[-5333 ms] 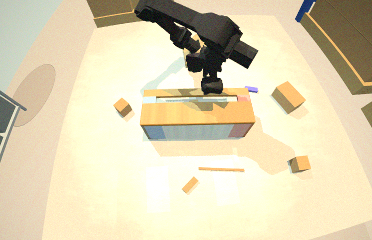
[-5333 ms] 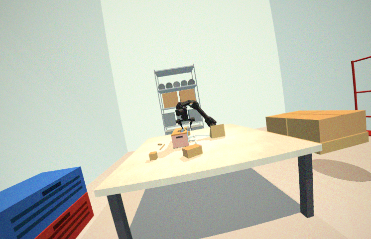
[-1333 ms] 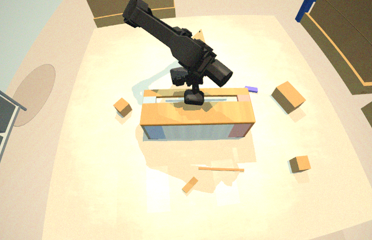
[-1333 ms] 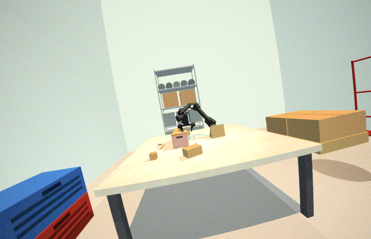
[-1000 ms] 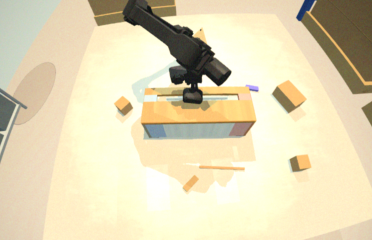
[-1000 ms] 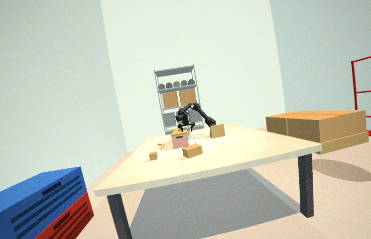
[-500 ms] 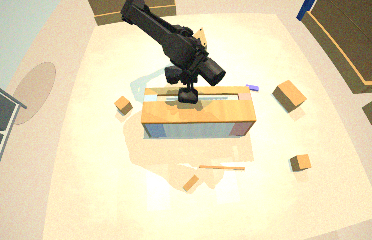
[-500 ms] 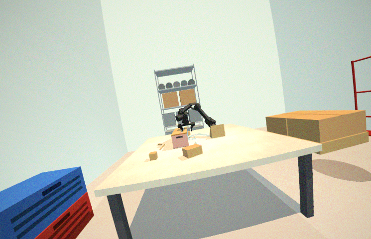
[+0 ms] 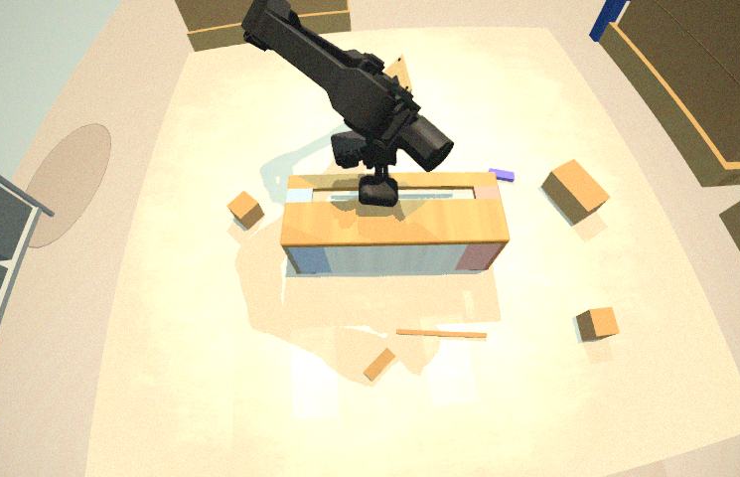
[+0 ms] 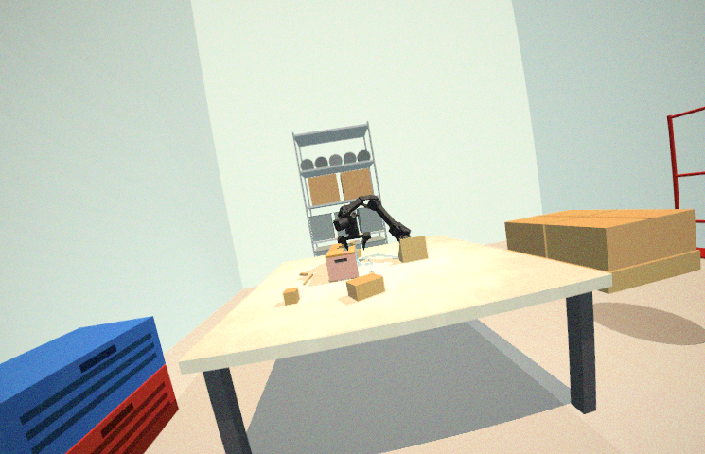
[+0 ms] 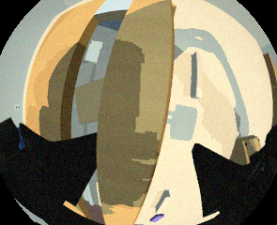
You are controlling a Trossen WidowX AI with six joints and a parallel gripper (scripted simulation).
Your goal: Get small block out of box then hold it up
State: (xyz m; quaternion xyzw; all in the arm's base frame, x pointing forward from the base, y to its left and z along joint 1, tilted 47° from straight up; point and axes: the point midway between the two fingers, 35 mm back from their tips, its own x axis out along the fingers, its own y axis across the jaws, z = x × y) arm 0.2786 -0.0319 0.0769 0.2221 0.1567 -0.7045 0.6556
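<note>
The pale tan block lies 5 cm ahead of my gripper tip and 3 cm to the right of it. From my gripper tip the other things lie so: box (4 cm to the left, 4 cm ahead, 2 cm below); thin stick (28 cm ahead, 10 cm to the left, 8 cm below); purple piece (32 cm to the left, 8 cm below, 5 cm behind).
</note>
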